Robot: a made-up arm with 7 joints.
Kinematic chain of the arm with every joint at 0, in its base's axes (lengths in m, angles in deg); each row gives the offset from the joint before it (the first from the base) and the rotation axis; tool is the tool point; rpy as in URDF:
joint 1: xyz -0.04 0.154 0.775 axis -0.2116 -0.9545 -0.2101
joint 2: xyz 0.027 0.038 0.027 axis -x
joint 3: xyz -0.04 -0.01 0 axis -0.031 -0.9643 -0.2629
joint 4: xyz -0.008 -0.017 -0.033 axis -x
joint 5: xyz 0 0.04 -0.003 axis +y
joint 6: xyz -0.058 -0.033 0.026 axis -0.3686 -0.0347 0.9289
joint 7: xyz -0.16 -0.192 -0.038 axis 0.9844 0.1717 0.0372
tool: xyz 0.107 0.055 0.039 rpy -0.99 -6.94 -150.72
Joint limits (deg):
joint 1: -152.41..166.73
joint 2: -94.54..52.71
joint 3: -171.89..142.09
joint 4: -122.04..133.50
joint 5: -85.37..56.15
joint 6: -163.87..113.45
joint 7: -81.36..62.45
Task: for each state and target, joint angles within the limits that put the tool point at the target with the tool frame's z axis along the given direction. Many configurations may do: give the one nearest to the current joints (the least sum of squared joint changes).
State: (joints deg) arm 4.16 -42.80 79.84 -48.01 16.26 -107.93 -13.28
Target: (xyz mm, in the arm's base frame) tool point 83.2 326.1 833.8 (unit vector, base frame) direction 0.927 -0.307 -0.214
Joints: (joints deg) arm 55.29 -39.67 123.39 -68.11 -22.00 -97.79 7.22
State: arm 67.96 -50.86 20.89 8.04 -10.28 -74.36 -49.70
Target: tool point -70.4 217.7 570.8 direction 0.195 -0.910 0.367
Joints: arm 82.72 -80.96 0.32 -27.02 8.34 -73.06 -28.97
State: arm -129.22 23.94 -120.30 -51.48 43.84 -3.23 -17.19
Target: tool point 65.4 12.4 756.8 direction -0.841 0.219 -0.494
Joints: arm -108.29 19.67 -108.18 -58.42 43.55 21.89 -28.68
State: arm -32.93 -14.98 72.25 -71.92 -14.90 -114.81 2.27
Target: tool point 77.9 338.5 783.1 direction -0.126 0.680 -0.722
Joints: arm -46.74 -42.44 117.47 -27.39 -42.62 -134.13 16.00
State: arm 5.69 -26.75 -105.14 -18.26 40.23 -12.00 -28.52
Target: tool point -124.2 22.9 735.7 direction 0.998 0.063 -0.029
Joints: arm 3.34 -27.23 -82.32 -47.61 21.86 13.42 -25.83
